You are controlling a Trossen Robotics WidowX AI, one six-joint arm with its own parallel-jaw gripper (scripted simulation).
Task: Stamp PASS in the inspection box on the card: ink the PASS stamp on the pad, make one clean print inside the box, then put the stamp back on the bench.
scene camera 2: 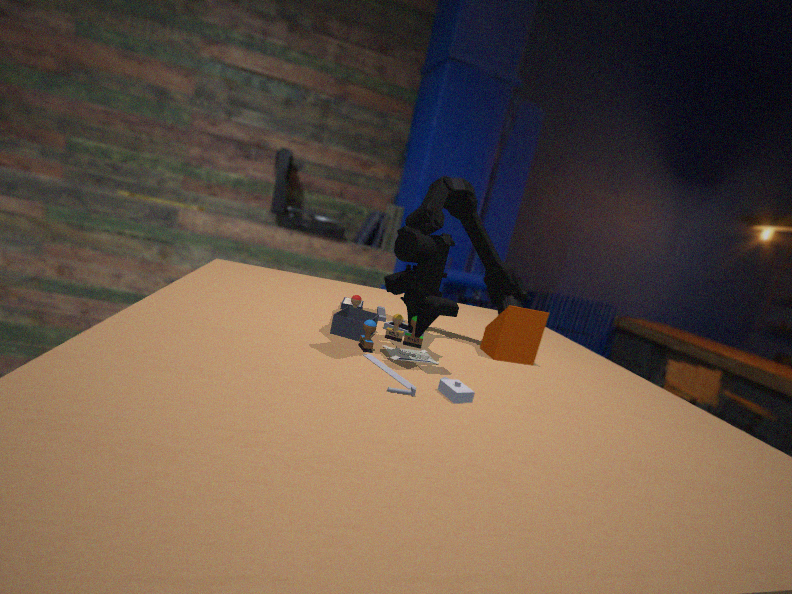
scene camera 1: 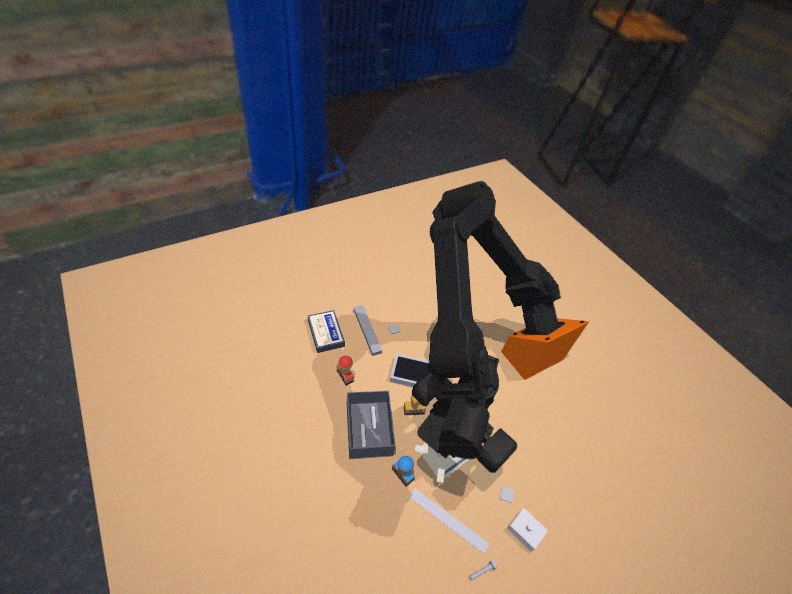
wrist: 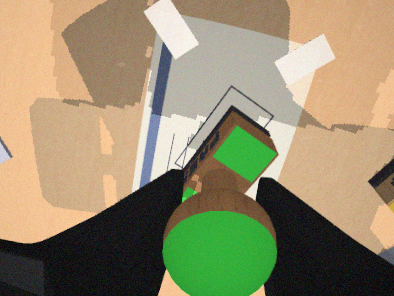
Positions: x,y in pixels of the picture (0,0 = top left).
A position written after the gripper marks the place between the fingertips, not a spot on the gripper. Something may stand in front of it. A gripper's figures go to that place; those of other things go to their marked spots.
Scene:
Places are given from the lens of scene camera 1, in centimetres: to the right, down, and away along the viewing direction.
gripper (scene camera 1: pixel 452 438): 10, 26, 82
dark tray (scene camera 1: pixel 369 416): -5, 23, 88

